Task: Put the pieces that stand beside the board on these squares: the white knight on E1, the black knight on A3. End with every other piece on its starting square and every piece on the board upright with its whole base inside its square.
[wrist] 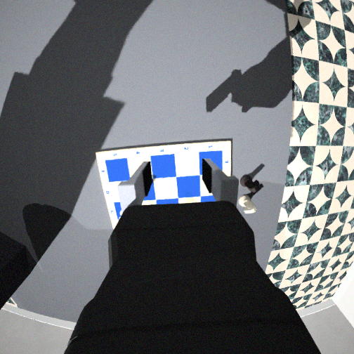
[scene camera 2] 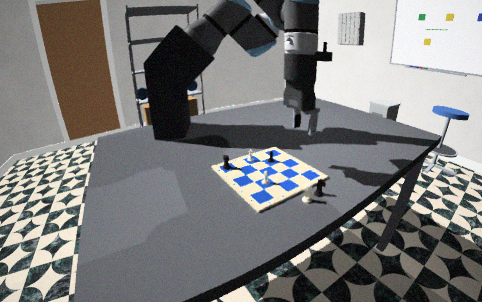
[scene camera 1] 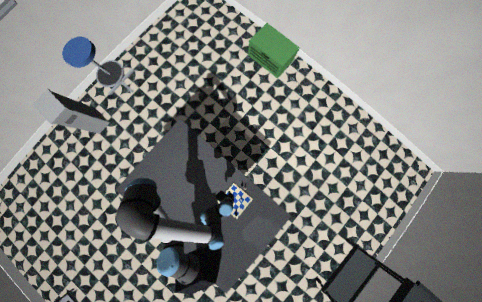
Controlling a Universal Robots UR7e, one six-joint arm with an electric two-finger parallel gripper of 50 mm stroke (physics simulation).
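Places are measured from the arm's base along level axes (x right, y ahead, z up), in centimetres.
Where they show: gripper, fingertip midpoint: (scene camera 2: 303, 130) (scene camera 1: 227, 194); arm's base, origin of the base link: (scene camera 2: 197, 43) (scene camera 1: 188, 268).
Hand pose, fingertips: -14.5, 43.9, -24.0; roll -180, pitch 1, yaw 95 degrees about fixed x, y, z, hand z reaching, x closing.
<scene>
Things, the pixels of their centre, and the offset from my fingertips, as dx, dy, dz. Level surfaces: height alone.
- white knight, body centre: (scene camera 2: 307, 192) +8.2, +12.6, -8.5
- black knight, body centre: (scene camera 2: 320, 186) +4.3, +12.3, -8.5
- cream board, body centre: (scene camera 2: 268, 172) (scene camera 1: 235, 200) +9.7, -1.1, -10.2
- dark grey table, its level: dz -10.5
The white knight (scene camera 2: 307, 195) (wrist: 247, 203) and the black knight (scene camera 2: 320, 188) (wrist: 248, 181) stand upright close together on the table, just off one edge of the blue and cream board (scene camera 1: 245, 196) (scene camera 2: 261, 196) (wrist: 187, 162). On the board in the scene camera 2 view stand a black piece (scene camera 2: 226, 161) near the left corner, a white piece (scene camera 2: 251, 155), another black piece (scene camera 2: 271, 156) and another white piece (scene camera 2: 266, 177). My gripper (scene camera 2: 304, 125) (wrist: 176, 170) is open and empty, pointing down, well above the table. The wrist housing hides part of the board in the wrist view.
The board lies on the dark grey table (scene camera 1: 165, 150) (scene camera 2: 135, 240) (wrist: 175, 60). The arm's shadow crosses the table beside the board. The table's edge (scene camera 2: 280, 260) runs beyond the knights. A blue stool (scene camera 1: 78, 52) (scene camera 2: 450, 113), a green cabinet (scene camera 1: 275, 47) and a shelf rack (scene camera 2: 129, 40) stand off the table.
</scene>
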